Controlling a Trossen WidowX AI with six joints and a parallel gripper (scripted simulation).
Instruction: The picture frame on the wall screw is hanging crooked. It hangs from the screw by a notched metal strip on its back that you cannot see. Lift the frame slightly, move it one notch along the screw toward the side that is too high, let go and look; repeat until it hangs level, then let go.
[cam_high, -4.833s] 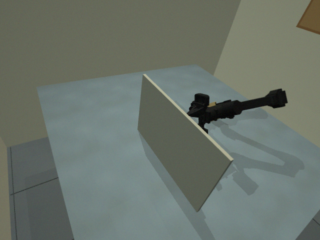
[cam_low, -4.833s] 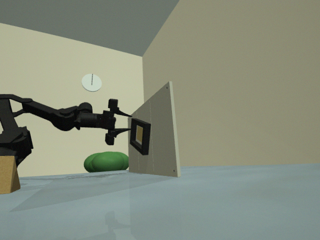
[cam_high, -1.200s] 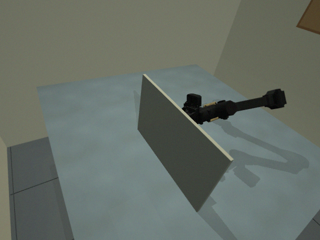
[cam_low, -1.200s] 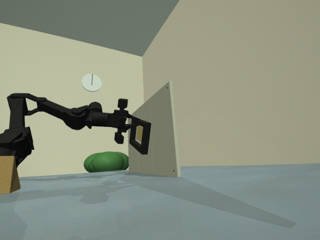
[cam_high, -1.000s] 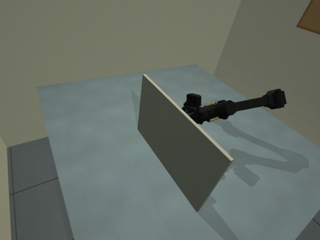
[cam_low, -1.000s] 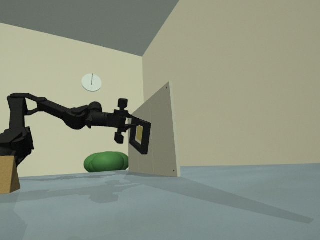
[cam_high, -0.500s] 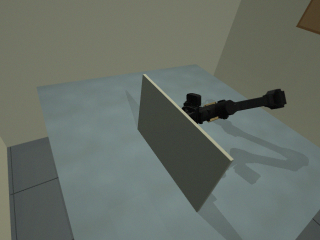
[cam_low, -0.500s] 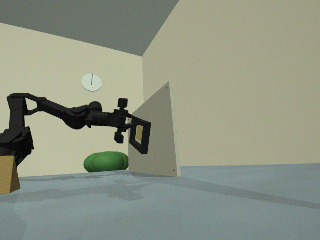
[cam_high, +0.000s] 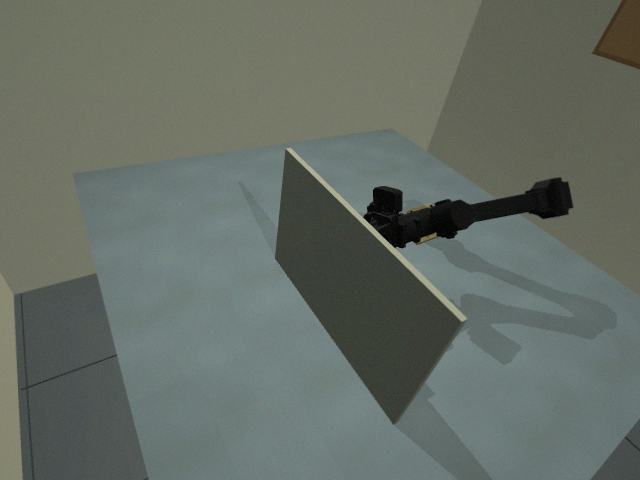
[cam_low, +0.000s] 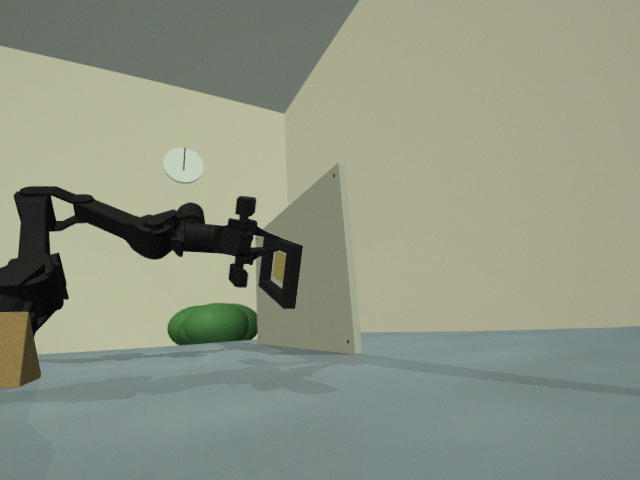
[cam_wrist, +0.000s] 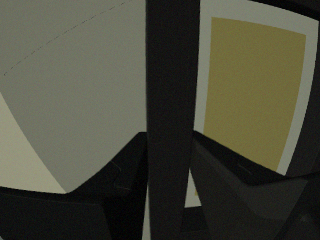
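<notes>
Right now the picture frame is 50 mm below my gripper tip, 20 mm to the left of it and 10 mm ahead of it. Also, from my gripper tip: wall panel 70 mm below, 20 mm ahead, 10 mm to the left.
</notes>
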